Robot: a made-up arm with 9 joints. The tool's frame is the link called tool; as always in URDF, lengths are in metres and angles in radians. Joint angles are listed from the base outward. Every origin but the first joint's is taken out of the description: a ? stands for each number. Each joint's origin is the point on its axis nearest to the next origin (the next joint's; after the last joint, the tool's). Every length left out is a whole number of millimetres.
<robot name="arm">
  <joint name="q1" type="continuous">
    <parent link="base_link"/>
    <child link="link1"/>
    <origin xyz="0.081 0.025 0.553" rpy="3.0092 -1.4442 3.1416"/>
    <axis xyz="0 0 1"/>
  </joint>
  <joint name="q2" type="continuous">
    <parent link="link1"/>
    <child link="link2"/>
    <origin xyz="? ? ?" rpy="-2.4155 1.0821 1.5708"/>
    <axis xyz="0 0 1"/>
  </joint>
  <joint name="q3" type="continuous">
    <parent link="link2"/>
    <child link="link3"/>
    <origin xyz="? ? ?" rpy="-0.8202 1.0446 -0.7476"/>
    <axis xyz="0 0 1"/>
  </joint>
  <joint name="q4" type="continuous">
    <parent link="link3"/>
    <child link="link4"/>
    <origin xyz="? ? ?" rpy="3.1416 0 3.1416"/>
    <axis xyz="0 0 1"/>
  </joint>
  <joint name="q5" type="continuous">
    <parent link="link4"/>
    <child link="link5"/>
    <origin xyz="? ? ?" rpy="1.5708 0 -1.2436"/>
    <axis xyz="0 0 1"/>
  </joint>
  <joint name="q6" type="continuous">
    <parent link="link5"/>
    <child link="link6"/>
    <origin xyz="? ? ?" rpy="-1.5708 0 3.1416"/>
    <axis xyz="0 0 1"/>
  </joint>
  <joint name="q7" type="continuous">
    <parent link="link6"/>
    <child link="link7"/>
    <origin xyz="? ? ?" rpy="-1.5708 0 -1.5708"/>
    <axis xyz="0 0 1"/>
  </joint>
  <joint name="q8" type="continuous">
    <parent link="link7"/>
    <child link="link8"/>
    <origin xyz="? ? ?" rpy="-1.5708 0 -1.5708"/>
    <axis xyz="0 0 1"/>
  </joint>
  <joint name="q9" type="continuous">
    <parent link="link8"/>
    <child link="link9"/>
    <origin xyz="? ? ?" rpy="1.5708 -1.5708 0"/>
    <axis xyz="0 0 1"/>
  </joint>
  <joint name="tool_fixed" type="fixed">
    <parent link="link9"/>
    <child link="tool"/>
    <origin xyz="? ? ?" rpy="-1.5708 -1.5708 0"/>
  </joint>
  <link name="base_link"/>
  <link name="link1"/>
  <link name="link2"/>
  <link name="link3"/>
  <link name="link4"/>
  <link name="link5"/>
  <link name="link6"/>
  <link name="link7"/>
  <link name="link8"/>
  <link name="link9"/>
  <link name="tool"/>
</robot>
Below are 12 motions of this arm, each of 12 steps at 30 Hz.
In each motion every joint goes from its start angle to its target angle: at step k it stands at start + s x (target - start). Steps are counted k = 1, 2, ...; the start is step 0. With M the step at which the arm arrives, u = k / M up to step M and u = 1 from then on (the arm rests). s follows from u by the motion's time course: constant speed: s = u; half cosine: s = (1 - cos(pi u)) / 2; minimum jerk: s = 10 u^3 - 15 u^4 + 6 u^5.
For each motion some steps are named. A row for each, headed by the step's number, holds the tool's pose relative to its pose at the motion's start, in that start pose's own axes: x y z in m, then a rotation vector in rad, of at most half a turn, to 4 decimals.
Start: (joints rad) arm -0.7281 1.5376 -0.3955 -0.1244 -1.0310 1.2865 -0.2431 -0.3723 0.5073
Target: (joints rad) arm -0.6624 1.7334 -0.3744 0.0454 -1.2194 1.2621 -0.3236 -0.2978 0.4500
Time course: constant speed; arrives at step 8
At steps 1, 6, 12:
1: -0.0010 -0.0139 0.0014 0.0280 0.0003 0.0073
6: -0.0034 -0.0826 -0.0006 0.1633 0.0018 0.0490
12: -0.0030 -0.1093 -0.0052 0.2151 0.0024 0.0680

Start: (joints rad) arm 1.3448 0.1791 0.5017 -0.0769 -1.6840 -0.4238 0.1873 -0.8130 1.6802
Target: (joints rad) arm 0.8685 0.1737 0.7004 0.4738 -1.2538 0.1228 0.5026 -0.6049 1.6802
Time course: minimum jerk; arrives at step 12
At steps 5, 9, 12:
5: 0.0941 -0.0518 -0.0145 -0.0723 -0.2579 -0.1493
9: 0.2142 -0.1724 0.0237 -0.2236 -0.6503 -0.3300
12: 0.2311 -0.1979 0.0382 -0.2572 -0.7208 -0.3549

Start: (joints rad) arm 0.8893 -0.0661 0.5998 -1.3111 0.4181 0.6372 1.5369 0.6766 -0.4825
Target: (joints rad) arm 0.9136 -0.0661 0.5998 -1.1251 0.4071 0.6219 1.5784 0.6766 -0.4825
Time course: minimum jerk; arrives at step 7
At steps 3, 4, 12:
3: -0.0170 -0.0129 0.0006 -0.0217 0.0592 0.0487
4: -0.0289 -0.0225 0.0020 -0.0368 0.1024 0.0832
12: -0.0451 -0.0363 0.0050 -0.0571 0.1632 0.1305

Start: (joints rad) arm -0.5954 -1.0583 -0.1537 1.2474 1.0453 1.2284 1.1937 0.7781 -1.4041
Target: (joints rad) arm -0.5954 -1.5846 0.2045 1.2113 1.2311 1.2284 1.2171 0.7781 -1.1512
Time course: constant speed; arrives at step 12
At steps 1, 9, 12:
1: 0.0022 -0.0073 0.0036 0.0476 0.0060 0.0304
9: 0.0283 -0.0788 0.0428 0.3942 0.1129 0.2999
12: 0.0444 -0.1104 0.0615 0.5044 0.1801 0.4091

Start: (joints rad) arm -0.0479 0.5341 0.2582 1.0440 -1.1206 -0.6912 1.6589 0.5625 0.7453
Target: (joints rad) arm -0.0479 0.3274 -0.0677 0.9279 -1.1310 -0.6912 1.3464 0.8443 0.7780
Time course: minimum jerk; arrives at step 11
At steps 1, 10, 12:
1: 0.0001 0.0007 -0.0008 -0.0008 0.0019 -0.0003
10: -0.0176 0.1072 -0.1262 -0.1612 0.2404 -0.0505
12: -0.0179 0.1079 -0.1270 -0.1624 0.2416 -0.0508

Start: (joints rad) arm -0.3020 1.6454 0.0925 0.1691 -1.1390 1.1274 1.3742 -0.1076 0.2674
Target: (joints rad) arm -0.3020 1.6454 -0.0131 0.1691 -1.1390 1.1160 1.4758 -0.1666 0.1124
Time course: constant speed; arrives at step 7
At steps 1, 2, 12:
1: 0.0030 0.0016 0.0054 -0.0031 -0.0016 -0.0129
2: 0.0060 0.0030 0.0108 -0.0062 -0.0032 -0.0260
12: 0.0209 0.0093 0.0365 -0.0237 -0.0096 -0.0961

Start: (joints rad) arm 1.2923 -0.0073 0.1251 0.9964 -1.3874 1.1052 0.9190 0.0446 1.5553
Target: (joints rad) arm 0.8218 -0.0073 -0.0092 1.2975 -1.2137 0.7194 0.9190 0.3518 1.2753
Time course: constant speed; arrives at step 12
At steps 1, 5, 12:
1: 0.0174 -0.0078 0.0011 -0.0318 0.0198 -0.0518
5: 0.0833 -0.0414 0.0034 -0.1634 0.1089 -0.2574
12: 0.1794 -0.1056 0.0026 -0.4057 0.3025 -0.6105

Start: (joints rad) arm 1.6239 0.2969 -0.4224 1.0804 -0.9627 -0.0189 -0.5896 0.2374 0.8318
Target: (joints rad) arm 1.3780 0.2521 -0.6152 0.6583 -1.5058 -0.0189 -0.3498 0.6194 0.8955
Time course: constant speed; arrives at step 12
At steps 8, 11, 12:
8: 0.1485 -0.0384 -0.1239 0.0430 -0.2371 -0.2286
11: 0.2023 -0.0701 -0.1635 0.0501 -0.3226 -0.2780
12: 0.2197 -0.0826 -0.1759 0.0507 -0.3500 -0.2904

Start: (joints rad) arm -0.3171 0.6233 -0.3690 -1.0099 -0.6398 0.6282 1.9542 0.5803 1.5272
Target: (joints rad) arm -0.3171 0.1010 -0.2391 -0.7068 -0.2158 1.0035 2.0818 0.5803 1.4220
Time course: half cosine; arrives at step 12
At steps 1, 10, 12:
1: 0.0018 0.0004 -0.0033 0.0024 -0.0133 0.0069
10: 0.1872 0.0181 -0.1478 -0.0310 -0.7536 0.3011
12: 0.2073 0.0192 -0.1533 -0.0447 -0.8083 0.3138

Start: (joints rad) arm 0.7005 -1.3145 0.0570 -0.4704 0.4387 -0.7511 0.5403 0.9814 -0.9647
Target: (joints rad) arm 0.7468 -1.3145 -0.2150 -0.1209 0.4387 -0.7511 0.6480 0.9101 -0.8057
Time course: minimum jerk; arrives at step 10
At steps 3, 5, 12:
3: 0.0214 0.0478 -0.0080 -0.0309 0.0228 0.0656
5: 0.0526 0.1478 -0.0370 -0.0894 0.0768 0.2029
12: 0.0644 0.2905 -0.1071 -0.1651 0.1751 0.4083

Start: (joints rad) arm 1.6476 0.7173 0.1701 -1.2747 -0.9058 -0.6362 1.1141 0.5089 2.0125
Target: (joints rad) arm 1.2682 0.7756 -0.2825 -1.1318 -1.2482 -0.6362 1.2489 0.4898 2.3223
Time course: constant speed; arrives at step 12
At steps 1, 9, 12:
1: -0.0136 -0.0171 -0.0006 -0.0004 0.0346 -0.0133
9: -0.1213 -0.1354 0.0338 0.0076 0.2834 -0.1812
12: -0.1589 -0.1673 0.0613 0.0177 0.3598 -0.2706

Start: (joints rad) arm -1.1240 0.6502 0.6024 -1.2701 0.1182 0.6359 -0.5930 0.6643 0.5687
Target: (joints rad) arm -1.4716 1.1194 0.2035 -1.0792 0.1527 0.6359 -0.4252 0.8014 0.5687
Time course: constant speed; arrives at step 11
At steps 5, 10, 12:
5: -0.0580 -0.0378 0.0331 0.1892 0.0881 0.1826
10: -0.0971 -0.0817 0.0280 0.3699 0.0979 0.3807
12: -0.1025 -0.0895 0.0219 0.4033 0.0900 0.4209

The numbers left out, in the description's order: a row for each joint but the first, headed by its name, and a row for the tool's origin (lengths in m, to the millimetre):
q2: -0.017 0.233 0
q3: 0.037 0.086 0
q4: 0.008 -0.044 0
q5: -0.43 -0.077 0
q6: 0.202 0.127 0
q7: 0.049 0.064 0
q8: 0.08 -0.06 0
q9: -0.29 0.032 0
tool: -0.019 -0.181 0

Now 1 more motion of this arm.
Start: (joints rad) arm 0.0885 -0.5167 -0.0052 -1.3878 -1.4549 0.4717 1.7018 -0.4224 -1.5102
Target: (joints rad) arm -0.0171 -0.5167 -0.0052 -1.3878 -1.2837 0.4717 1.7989 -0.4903 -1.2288
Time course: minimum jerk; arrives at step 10
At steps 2, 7, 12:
2: -0.0025 0.0069 0.0013 0.0097 0.0051 -0.0093
7: -0.0288 0.1057 0.0178 0.1419 0.0542 -0.1489
12: -0.0323 0.1275 0.0207 0.1697 0.0595 -0.1812

